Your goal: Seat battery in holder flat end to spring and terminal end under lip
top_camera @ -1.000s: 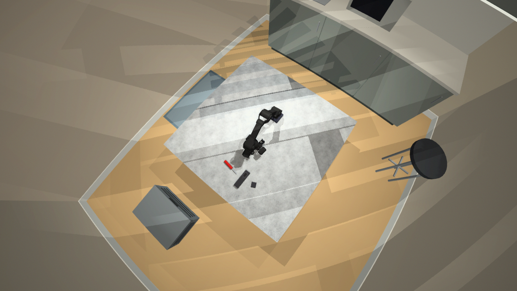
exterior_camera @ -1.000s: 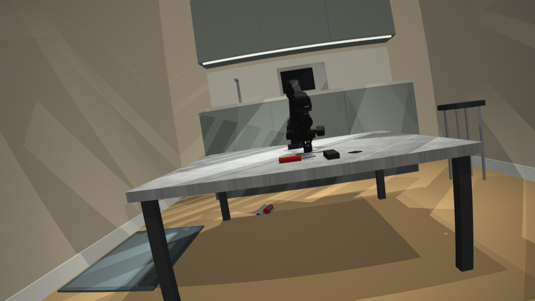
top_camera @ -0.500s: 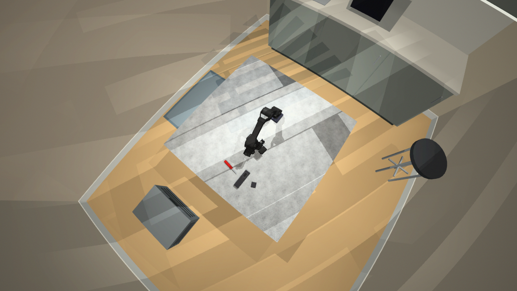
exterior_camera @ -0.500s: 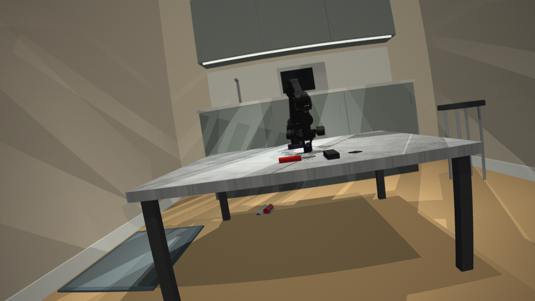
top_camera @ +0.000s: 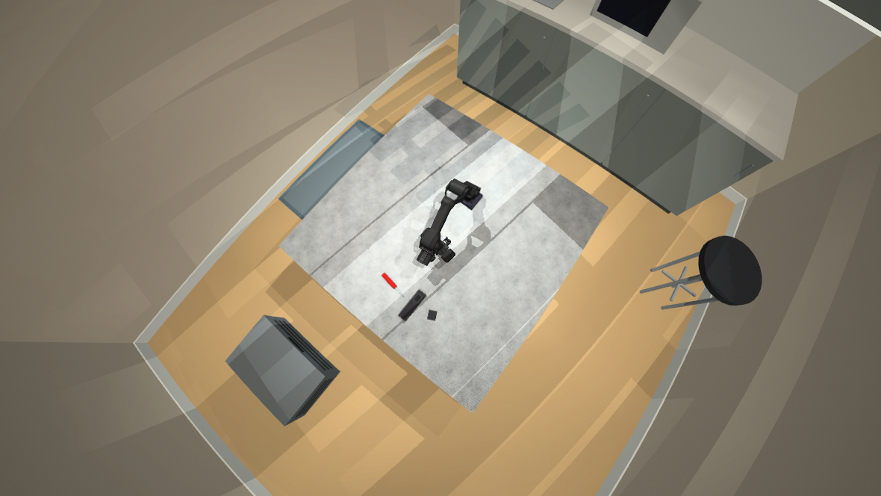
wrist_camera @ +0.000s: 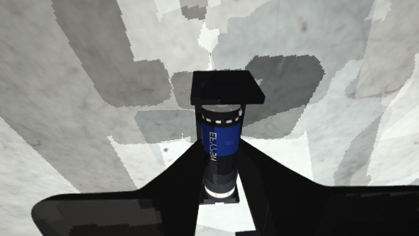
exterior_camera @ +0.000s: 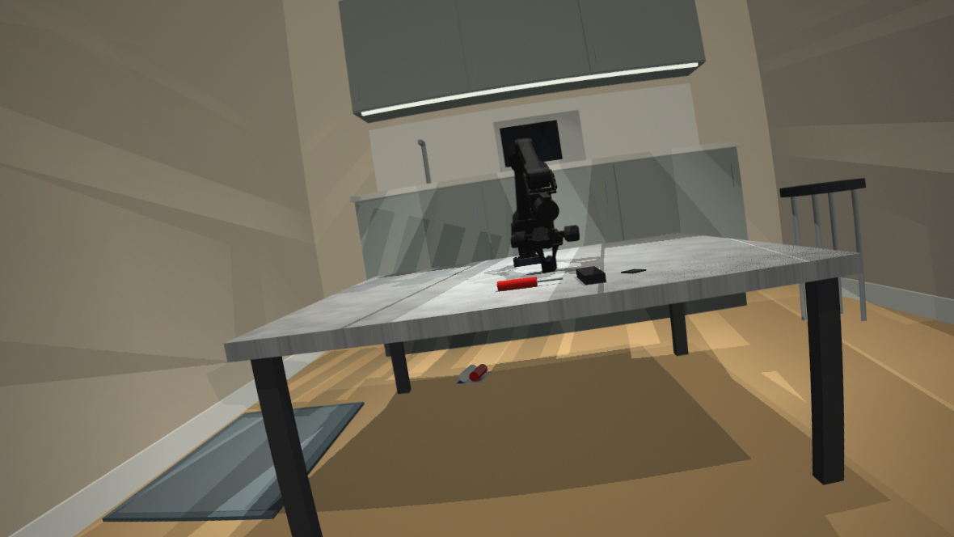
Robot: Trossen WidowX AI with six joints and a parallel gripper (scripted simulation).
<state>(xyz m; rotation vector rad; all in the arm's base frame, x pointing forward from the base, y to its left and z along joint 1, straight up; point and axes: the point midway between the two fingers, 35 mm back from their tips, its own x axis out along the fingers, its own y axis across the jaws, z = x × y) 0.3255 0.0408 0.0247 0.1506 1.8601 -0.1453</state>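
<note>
The battery lies 1 cm above my gripper tip. Also, from my gripper tip: black battery door 30 cm ahead, 17 cm to the left, 1 cm below; then red screwdriver 30 cm ahead, 7 cm to the right; then black remote 32 cm ahead, 6 cm to the left.
</note>
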